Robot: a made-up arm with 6 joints.
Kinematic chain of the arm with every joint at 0, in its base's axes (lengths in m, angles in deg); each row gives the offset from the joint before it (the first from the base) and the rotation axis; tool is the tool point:
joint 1: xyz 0 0 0.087 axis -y
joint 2: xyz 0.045 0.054 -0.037 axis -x
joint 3: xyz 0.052 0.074 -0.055 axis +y
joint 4: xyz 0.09 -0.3 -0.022 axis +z
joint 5: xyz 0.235 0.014 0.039 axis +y
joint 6: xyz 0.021 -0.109 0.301 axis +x
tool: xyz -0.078 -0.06 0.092
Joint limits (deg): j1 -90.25..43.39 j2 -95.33..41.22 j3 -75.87..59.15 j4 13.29..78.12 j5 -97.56..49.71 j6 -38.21..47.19
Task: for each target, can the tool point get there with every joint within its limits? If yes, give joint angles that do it. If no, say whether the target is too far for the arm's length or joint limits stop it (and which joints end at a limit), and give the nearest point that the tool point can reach.
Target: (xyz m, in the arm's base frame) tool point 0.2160 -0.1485 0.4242
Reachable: yes | joints -16.02 23.19 -24.50 42.38 -32.70 -6.50
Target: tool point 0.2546 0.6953 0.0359
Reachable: no: joint limits stop it (at a limit: joint 2, joint 5) | nearest point 0.2371 0.5020 0.0394 | short by 0.194 m
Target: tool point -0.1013 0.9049 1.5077
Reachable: no: too far | nearest point -0.0308 0.2805 0.7443 | short by 0.989 m
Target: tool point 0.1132 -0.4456 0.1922
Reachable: yes | joints -11.78 -55.45 -44.40 47.71 11.53 7.75
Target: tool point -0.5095 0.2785 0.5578
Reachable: no: joint limits stop it (at a limit: joint 1, joint 4, joint 5) | nearest point -0.4389 0.2520 0.5060 | short by 0.091 m
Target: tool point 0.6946 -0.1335 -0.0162
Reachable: yes | joints -18.79 23.57 23.30 26.72 28.94 28.46
